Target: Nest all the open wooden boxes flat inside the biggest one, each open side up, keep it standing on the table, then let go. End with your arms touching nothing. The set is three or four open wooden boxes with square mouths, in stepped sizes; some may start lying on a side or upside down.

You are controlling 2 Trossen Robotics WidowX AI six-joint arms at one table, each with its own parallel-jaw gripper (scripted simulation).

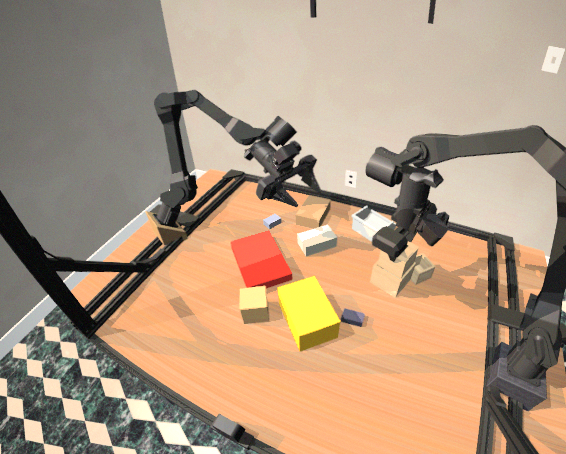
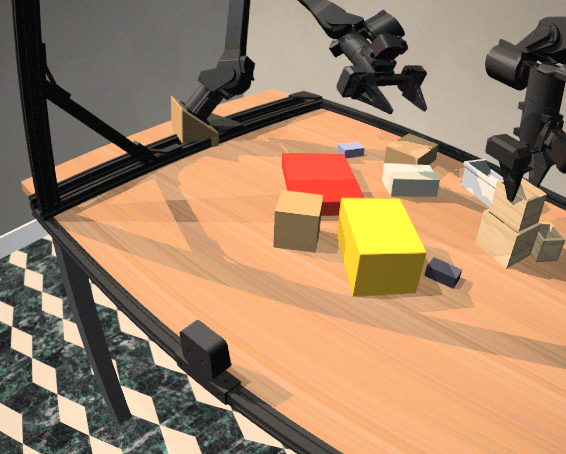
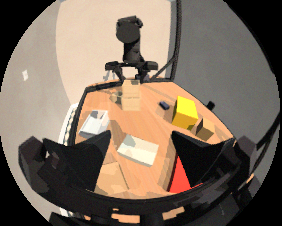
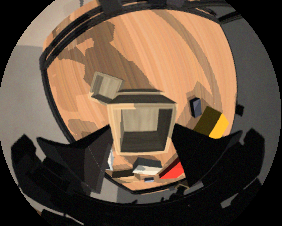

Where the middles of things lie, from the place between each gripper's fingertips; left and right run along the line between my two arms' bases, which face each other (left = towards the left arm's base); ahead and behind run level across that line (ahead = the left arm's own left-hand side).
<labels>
Now: the middle-sized wooden box (image 2: pixel 520 214) 6 cm below my right hand. From my right hand the other things lie so: biggest wooden box (image 1: pixel 383 279): 12 cm below; then dark block (image 2: pixel 437 270): 15 cm behind, 4 cm to the left, 13 cm below; then smallest wooden box (image 4: pixel 102 90): 5 cm ahead, 5 cm to the right, 12 cm below.
My left hand is 140 mm above the pale block (image 2: pixel 401 180), 60 mm to the left of it and 10 mm past it. From my left hand the other things lie so: red block (image 2: pixel 330 175): 150 mm behind, 140 mm below, 40 mm to the left; white tray (image 2: pixel 474 180): 170 mm to the right, 130 mm below, 120 mm ahead; tan block (image 2: pixel 410 149): 140 mm below, 90 mm ahead, 10 mm to the left.
</labels>
